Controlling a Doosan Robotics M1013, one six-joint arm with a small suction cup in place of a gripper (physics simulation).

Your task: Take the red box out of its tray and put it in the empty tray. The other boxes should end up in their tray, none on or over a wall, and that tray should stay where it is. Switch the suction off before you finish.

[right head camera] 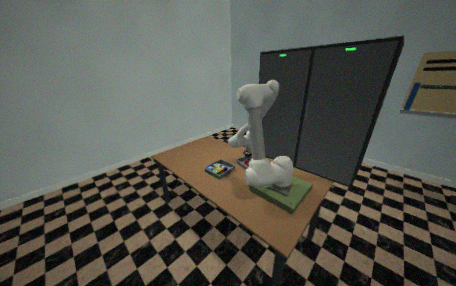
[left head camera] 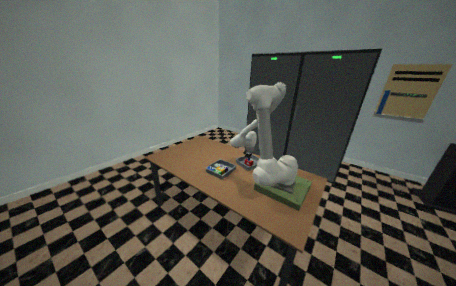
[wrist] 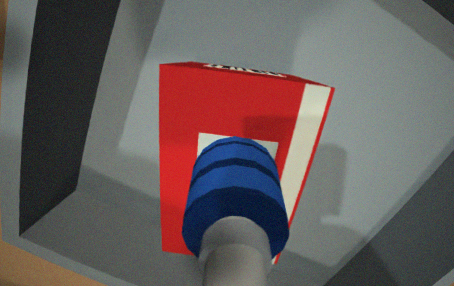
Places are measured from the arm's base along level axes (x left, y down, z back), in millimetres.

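Pixels of known places: hand, its tool point: (right head camera: 248, 161) (left head camera: 248, 161) (wrist: 234, 161); arm's base, origin of its link: (right head camera: 279, 186) (left head camera: 283, 184).
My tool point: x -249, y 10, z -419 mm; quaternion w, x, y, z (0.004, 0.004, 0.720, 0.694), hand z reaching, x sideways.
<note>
For each thing: its middle in the pictures, then the offset to it from my tool point. Level surfaces: height alone.
- red box, middle of its body: (wrist: 232, 157) (right head camera: 249, 162) (left head camera: 248, 162) dx +1, dy +14, dz +5 mm
- grey tray, middle of its body: (wrist: 284, 153) (right head camera: 250, 162) (left head camera: 249, 162) dx -26, dy +23, dz +7 mm
- brown table, height of its surface: dy +48 mm
The red box (left head camera: 248, 162) (right head camera: 246, 162) (wrist: 220, 102) hangs on my suction cup (left head camera: 248, 156) (wrist: 236, 150), which presses on the pale patch of its upper face. The box is inside the outline of the grey tray (left head camera: 240, 165) (wrist: 380, 100), low over its floor; whether it touches the floor I cannot tell. It is apart from the walls seen in the wrist view, and its shadow falls on the tray floor. The other tray (left head camera: 221, 177) (right head camera: 220, 177) holds several small coloured boxes, blurred in both head views. The arm partly hides the red box in the right head view.
The trays stand side by side on the brown table (left head camera: 190, 150) (right head camera: 192, 152). The white arm (left head camera: 265, 135) (right head camera: 256, 135) stands on a green base plate (left head camera: 300, 197) (right head camera: 297, 197) at the table's right part. A dark cabinet (left head camera: 325, 110) (right head camera: 345, 100) stands behind the table.
</note>
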